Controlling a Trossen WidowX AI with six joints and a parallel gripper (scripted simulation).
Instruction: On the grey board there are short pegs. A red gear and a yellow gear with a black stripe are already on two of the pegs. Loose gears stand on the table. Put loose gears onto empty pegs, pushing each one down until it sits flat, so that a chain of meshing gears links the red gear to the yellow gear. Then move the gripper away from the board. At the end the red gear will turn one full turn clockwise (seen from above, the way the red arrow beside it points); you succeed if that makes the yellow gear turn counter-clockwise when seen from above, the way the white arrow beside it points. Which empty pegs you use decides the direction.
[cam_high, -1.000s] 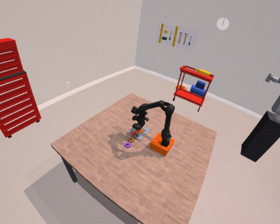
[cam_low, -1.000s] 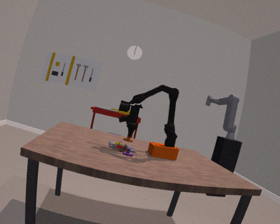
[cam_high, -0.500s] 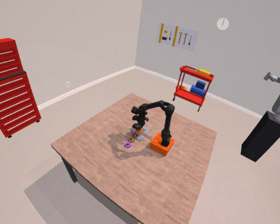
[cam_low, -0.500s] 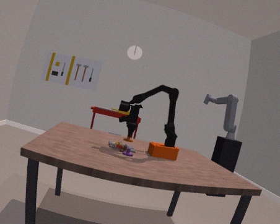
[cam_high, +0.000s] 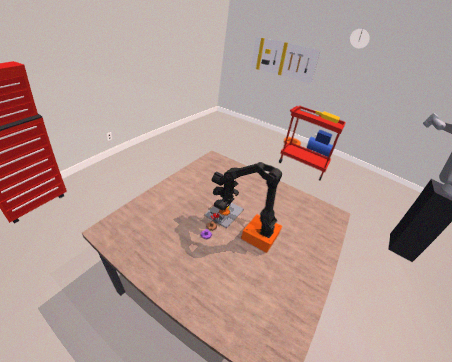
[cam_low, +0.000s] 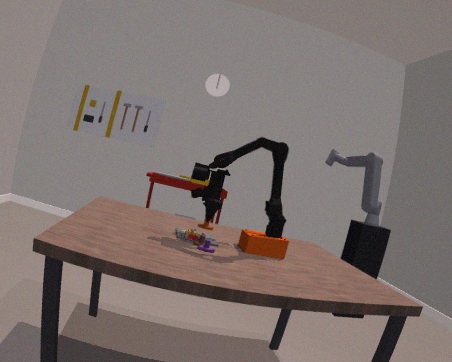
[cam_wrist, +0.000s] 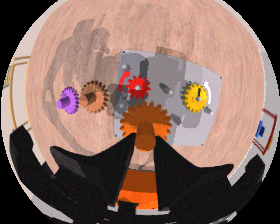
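My gripper tip is now 4 cm short of the red gear, 2 cm to the right of it and 7 cm above it. The rest, counted from my gripper tip: orange gear: 1 cm below; brown gear: 1 cm ahead, 11 cm to the left, 7 cm below; yellow gear: 5 cm ahead, 8 cm to the right, 7 cm below.
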